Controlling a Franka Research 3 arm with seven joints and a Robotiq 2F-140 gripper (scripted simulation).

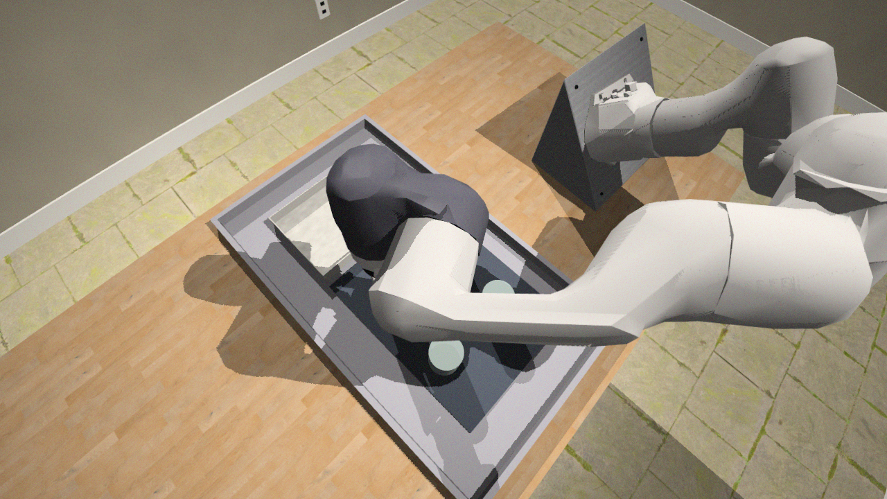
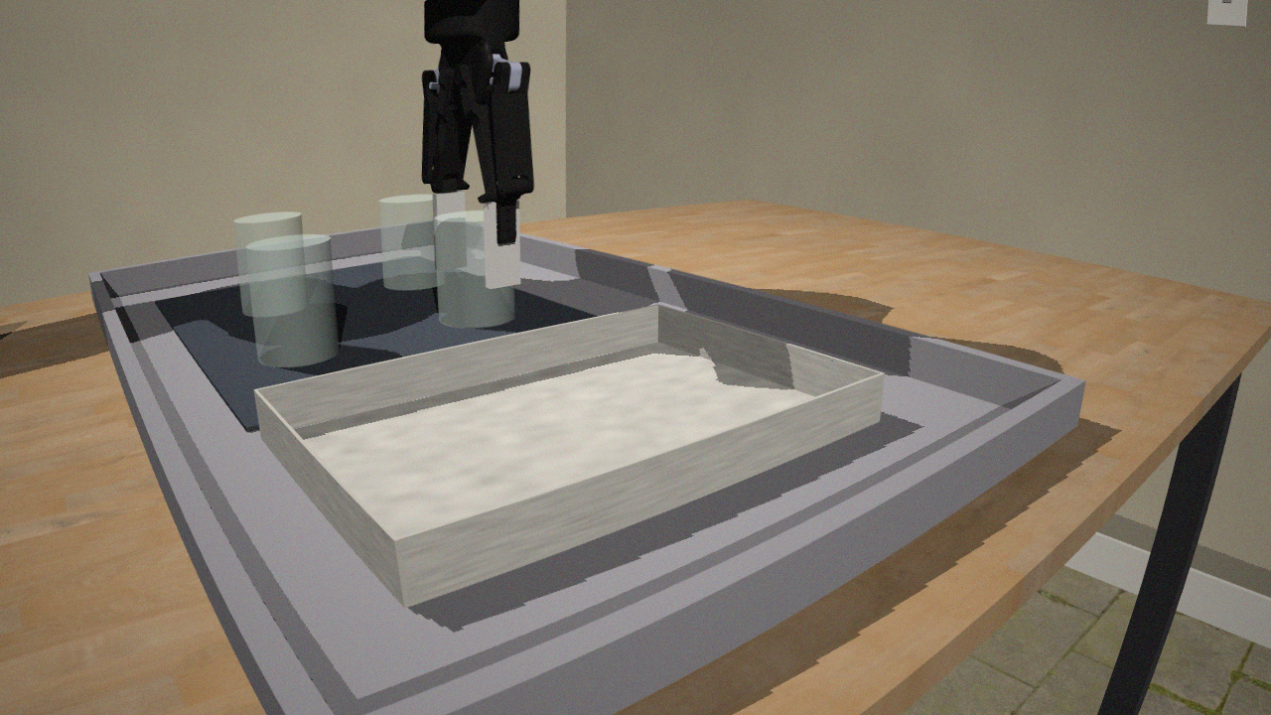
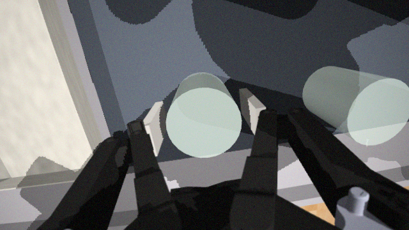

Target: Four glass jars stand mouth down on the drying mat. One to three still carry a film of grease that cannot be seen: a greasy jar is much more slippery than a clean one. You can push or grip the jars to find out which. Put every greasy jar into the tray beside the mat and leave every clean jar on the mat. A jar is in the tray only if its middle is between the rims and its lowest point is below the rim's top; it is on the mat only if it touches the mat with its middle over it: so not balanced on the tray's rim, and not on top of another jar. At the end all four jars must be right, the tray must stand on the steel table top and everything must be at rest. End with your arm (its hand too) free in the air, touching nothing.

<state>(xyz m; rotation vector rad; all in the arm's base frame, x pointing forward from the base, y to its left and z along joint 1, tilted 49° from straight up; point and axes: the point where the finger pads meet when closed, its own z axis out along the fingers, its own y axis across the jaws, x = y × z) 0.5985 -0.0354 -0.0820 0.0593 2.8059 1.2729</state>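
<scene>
My gripper is now 6 cm past the steel table top, 3 cm to the left of it and 6 cm above it. From my hand the other things lie so: dark drying mat: 8 cm behind, 8 cm to the left, 6 cm below; then tray: 8 cm behind, 24 cm to the right, 6 cm below.
</scene>
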